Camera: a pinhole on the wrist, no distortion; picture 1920 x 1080 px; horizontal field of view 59.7 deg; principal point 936.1 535.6 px. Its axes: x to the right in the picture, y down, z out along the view. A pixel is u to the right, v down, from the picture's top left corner.
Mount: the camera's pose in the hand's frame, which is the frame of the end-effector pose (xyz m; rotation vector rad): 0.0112 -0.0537 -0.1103 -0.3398 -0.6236 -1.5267
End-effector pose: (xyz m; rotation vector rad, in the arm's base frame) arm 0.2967 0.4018 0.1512 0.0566 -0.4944 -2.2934
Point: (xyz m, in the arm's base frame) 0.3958 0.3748 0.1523
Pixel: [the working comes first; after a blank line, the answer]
In the camera's frame: -0.0620 -0.0403 0.1570

275 106
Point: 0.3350 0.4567 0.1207
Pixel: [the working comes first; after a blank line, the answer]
In the camera's frame: 0.0304 -0.0613 0.1077

outside the picture
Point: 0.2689 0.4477 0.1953
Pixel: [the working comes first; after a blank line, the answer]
In the camera's frame: 0.0813 0.0116 0.1535

1823 662
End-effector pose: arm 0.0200 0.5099 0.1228 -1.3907 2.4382 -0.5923
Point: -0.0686 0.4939 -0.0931
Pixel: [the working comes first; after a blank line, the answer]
In the camera's frame: -0.0281 0.1079 0.3282

outside the picture
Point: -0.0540 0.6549 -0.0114
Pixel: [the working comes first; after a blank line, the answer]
In the camera's frame: -0.0944 -0.0553 0.2859

384 212
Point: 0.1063 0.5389 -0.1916
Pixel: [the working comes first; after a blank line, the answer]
In the camera's frame: 0.1195 0.0101 0.4329

1398 574
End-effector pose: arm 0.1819 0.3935 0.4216 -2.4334 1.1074 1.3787
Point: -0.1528 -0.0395 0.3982
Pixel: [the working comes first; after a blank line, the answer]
In the camera's frame: -0.3901 0.1823 0.4410

outside the picture
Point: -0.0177 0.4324 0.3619
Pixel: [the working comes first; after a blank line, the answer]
In the camera's frame: 0.0577 0.0111 0.3297

1229 592
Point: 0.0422 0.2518 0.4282
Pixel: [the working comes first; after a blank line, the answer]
In the camera's frame: -0.1245 0.0493 0.2525

112 862
